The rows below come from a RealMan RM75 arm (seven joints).
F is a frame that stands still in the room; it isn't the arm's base.
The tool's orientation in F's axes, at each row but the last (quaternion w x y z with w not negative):
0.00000 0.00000 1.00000 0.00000
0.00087 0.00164 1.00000 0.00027
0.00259 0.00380 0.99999 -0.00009
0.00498 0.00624 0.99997 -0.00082
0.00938 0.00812 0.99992 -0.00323
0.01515 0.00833 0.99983 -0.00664
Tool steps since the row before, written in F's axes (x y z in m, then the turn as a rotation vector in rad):
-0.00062 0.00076 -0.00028 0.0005 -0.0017 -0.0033
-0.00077 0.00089 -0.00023 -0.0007 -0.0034 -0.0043
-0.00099 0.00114 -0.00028 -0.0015 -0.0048 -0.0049
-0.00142 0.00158 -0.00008 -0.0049 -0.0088 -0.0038
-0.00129 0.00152 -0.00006 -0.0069 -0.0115 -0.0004
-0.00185 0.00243 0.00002 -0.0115 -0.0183 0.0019
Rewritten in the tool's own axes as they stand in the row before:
0.00062 0.00076 0.00028 -0.0005 -0.0017 0.0033
0.00077 0.00089 0.00023 0.0007 -0.0034 0.0043
0.00100 0.00113 0.00027 0.0015 -0.0048 0.0049
0.00144 0.00156 0.00006 0.0048 -0.0089 0.0038
0.00132 0.00150 0.00003 0.0067 -0.0116 0.0003
0.00189 0.00240 -0.00011 0.0111 -0.0185 -0.0020

